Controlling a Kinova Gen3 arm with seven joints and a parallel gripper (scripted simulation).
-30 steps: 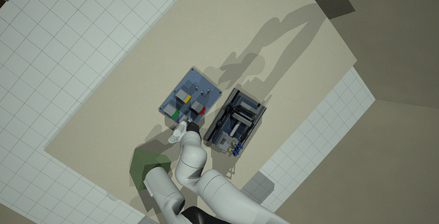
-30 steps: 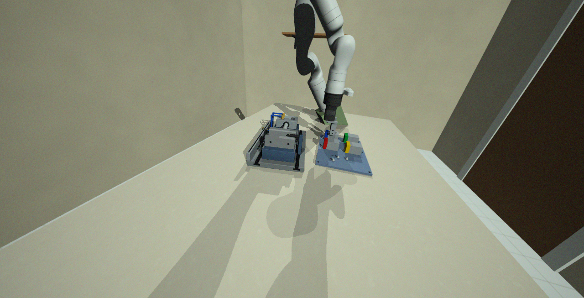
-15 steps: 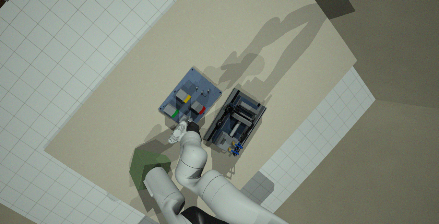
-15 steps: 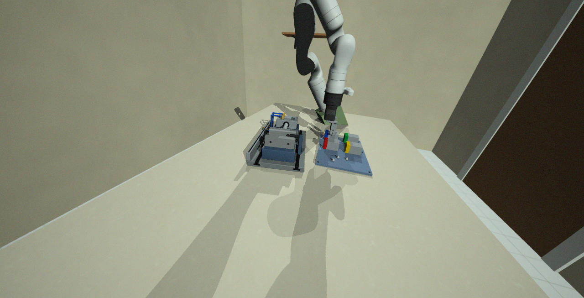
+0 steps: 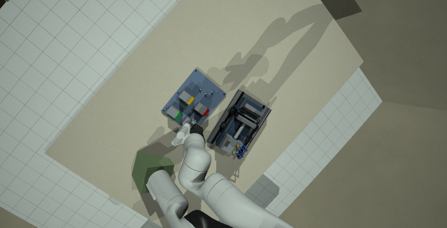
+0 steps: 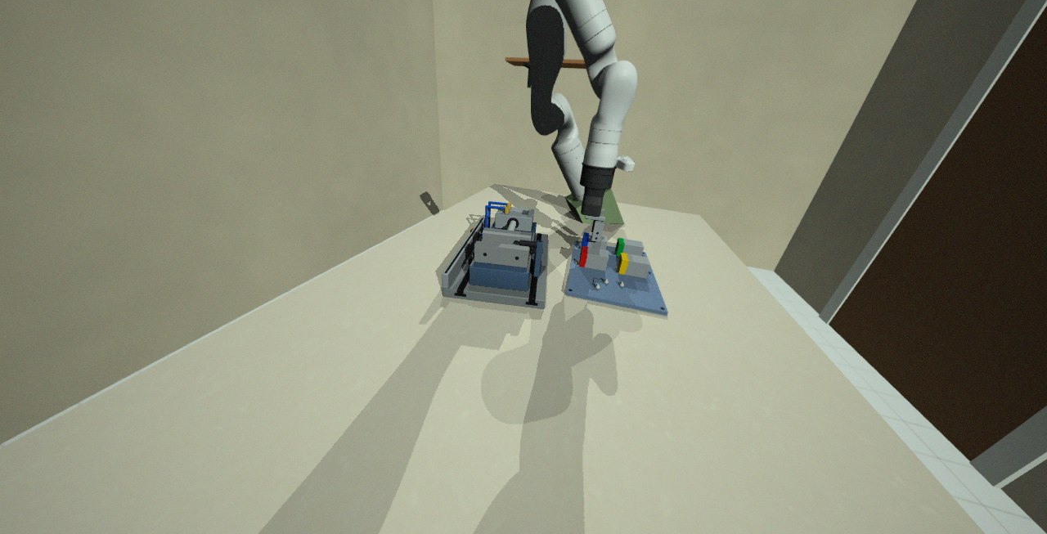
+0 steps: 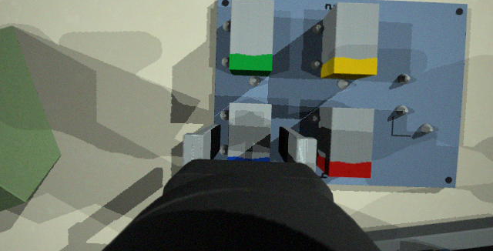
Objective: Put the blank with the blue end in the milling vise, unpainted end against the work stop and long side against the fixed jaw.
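The blue-ended blank is 4 cm below my hand. The rest, counted from my hand: green-ended blank 9 cm to the left, 4 cm below, 1 cm behind; then red-ended blank 9 cm ahead, 4 cm below, 1 cm to the left; then blue plate 8 cm ahead, 6 cm to the left, 6 cm below.
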